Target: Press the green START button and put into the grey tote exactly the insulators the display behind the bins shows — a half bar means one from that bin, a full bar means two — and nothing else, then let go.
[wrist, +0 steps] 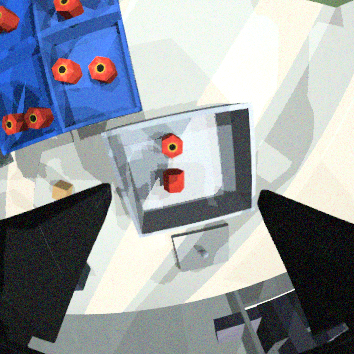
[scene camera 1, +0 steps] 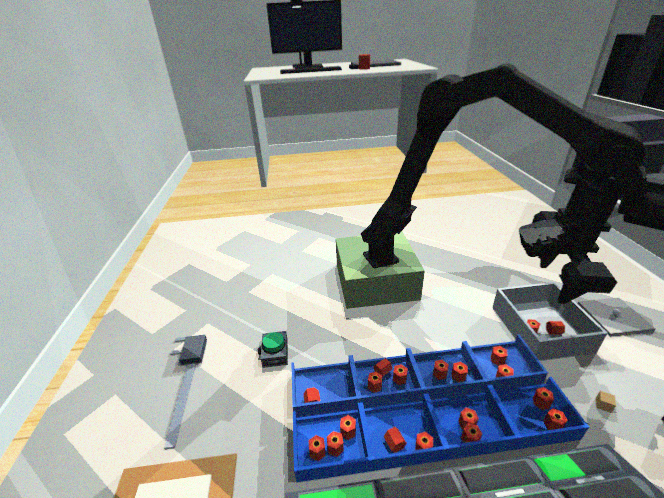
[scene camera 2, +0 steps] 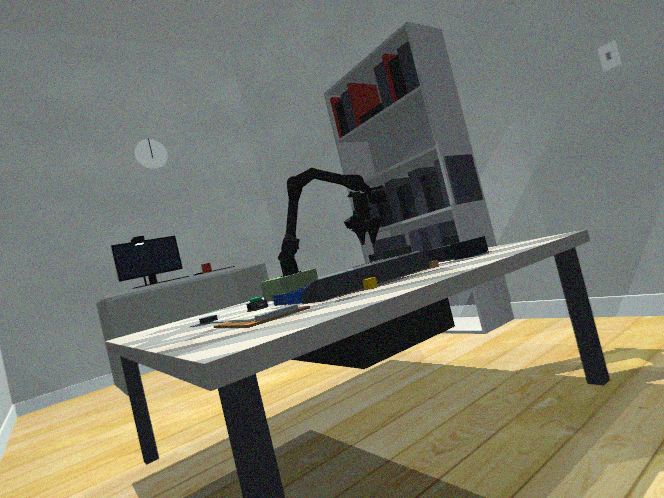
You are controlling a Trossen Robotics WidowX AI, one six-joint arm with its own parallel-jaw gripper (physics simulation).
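Seen in the pictures: gripper, between the fingertips: (wrist: 187,194) (scene camera 1: 551,284) (scene camera 2: 368,244); arm's base, origin of its link: (scene camera 1: 380,257) (scene camera 2: 291,274).
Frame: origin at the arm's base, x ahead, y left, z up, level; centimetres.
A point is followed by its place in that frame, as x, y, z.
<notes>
My gripper (scene camera 1: 555,283) {25.1, 22.2, 4.5} (scene camera 2: 368,242) {25.1, 22.2, 4.5} (wrist: 187,194) {25.1, 22.2, 4.5} is open and empty above the grey tote (scene camera 1: 573,348) {32.0, 24.2, -6.1} (wrist: 237,150) {17.5, 25.6, -6.4}. Two red hexagonal insulators lie in the tote: one (scene camera 1: 533,324) {25.1, 21.5, -5.5} (wrist: 172,146) {24.9, 21.6, -5.4} shows its dark hole, and the other (scene camera 1: 556,327) {27.1, 25.3, -5.7} (wrist: 174,181) {26.3, 25.7, -5.5} lies on its side. The blue bins (scene camera 1: 321,377) (wrist: 95,102) stand beside the tote, in two rows, and hold more red insulators. The green button (scene camera 1: 273,341) {12.3, -27.9, -4.4} (scene camera 2: 256,301) {13.5, -29.1, -5.7} is left of the bins. The display (scene camera 1: 418,485) {43.5, -14.7, -3.7}, cut off by the lower edge of scene camera 1, shows a long green bar at left and a shorter one at right.
A grey lid-like plate (scene camera 1: 616,316) {27.8, 41.0, -7.6} (wrist: 210,247) {25.8, 41.3, -7.6} lies beyond the tote. A small tan block (scene camera 1: 605,400) {41.6, 20.4, -6.4} (wrist: 62,191) {40.6, 21.1, -6.4} lies near the bins' right end. A dark caliper-like tool (scene camera 1: 193,348) {6.6, -43.1, -6.5} lies left of the button. A yellow block (scene camera 2: 370,282) {56.6, -22.0, -6.7} stands near the table's front edge.
</notes>
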